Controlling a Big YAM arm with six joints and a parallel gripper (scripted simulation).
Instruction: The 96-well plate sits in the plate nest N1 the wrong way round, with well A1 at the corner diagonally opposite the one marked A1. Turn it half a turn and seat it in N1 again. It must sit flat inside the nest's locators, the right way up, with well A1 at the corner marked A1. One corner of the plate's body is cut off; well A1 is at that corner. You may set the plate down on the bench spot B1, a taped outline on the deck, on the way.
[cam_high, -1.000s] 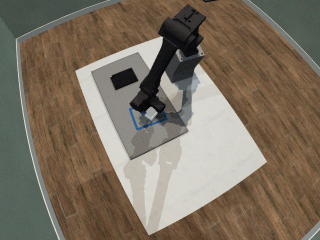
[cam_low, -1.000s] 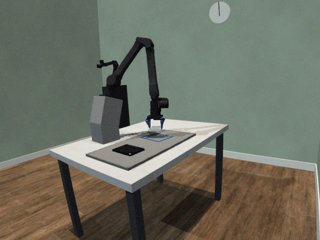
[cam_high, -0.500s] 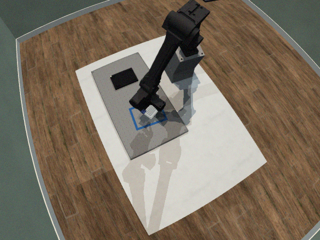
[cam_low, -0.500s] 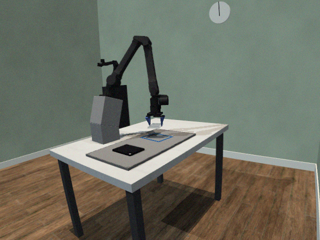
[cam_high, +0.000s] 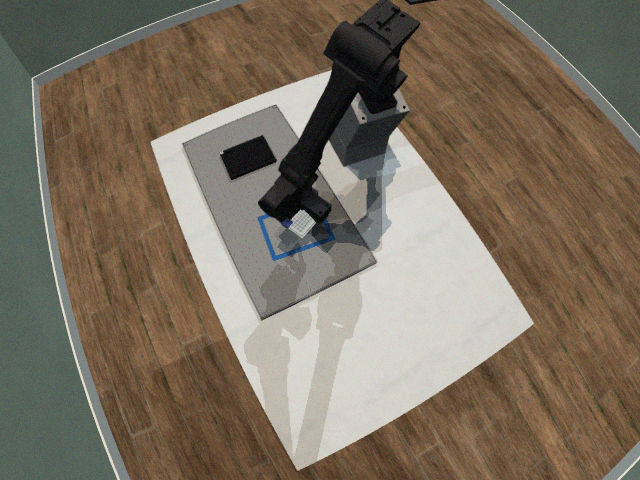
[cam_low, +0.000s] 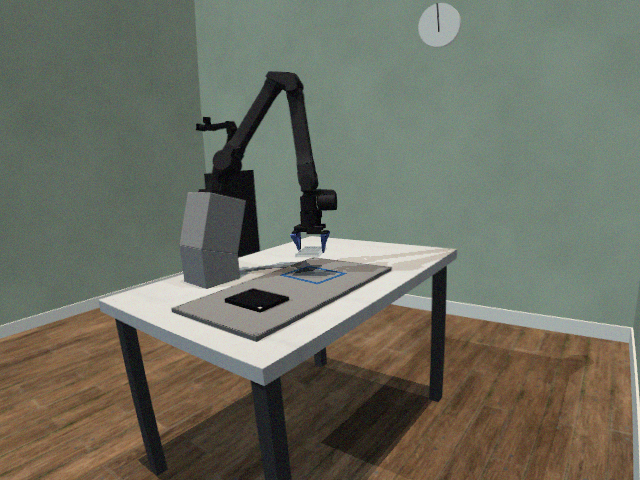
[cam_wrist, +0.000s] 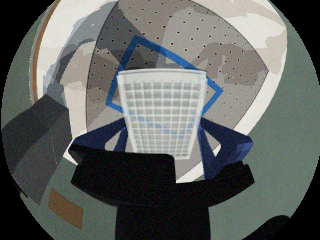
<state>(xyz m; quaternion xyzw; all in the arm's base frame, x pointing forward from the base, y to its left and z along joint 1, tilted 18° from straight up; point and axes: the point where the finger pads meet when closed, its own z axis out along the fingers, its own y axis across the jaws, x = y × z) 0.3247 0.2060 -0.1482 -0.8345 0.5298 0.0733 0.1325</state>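
Right now the black plate nest N1 is 31 cm to the right of my hand, 8 cm below it and 3 cm ahead of it. From my hand the other things lie so: white A1 mark: 36 cm to the right, 11 cm ahead, 8 cm below; white 96-well plate: right at my hand.
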